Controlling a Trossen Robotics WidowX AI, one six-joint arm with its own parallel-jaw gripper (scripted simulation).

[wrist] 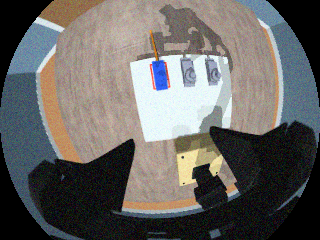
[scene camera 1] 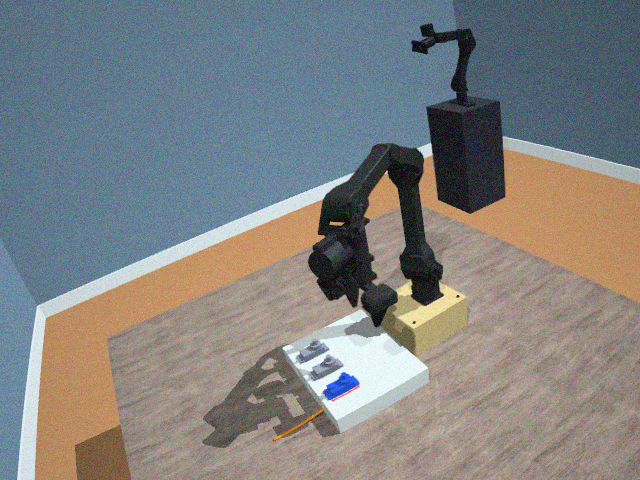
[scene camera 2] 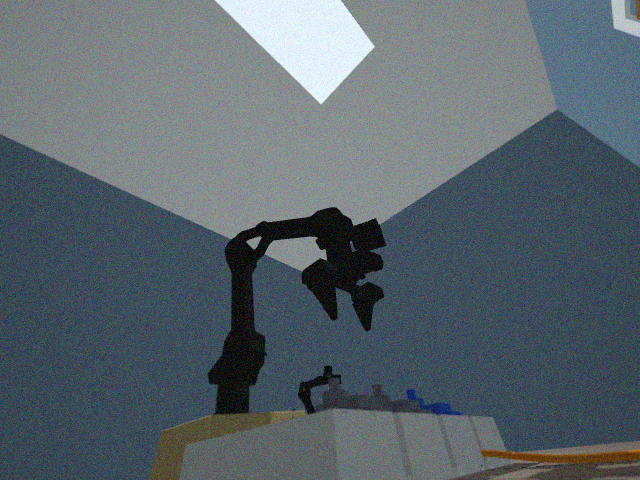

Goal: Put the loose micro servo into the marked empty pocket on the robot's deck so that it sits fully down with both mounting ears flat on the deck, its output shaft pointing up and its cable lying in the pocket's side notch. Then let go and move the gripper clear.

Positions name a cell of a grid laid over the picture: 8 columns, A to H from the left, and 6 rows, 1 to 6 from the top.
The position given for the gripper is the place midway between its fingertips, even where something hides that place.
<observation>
The gripper shows in the wrist view (E4), in scene camera 1 (E4) and in scene camera 2 (E5).
</observation>
